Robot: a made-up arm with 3 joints. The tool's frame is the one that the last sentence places.
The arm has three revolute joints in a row. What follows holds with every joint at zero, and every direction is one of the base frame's.
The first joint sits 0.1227 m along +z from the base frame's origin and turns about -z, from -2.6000 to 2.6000 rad.
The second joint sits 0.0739 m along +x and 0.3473 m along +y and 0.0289 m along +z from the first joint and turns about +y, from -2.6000 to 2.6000 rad.
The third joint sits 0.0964 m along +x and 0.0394 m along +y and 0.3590 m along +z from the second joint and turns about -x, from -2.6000 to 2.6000 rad.
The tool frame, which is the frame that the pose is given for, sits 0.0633 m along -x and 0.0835 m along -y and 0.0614 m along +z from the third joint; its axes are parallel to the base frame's.
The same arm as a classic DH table. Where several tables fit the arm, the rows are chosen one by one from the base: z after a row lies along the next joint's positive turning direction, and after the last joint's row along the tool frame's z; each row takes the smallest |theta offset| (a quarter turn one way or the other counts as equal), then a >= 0, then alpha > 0; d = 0 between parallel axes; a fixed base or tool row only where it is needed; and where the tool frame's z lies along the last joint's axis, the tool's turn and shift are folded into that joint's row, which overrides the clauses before.
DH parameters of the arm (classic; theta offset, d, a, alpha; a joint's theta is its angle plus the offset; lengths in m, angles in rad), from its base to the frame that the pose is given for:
base (fixed): 0.0000 0.0000 0.0000 3.1416
joint 1: 0.0000 -0.1516 0.0739 1.5708
joint 2: -1.5708 0.3867 0.3590 1.5708
joint 3: -1.5708 -0.0331 0.0835 -1.5708
tool (fixed): 1.5708 0.0614 0.0000 0.0000
Joint limits (rad, base to tool): -2.6000..2.6000 -2.6000..2.6000 -2.6000..2.6000

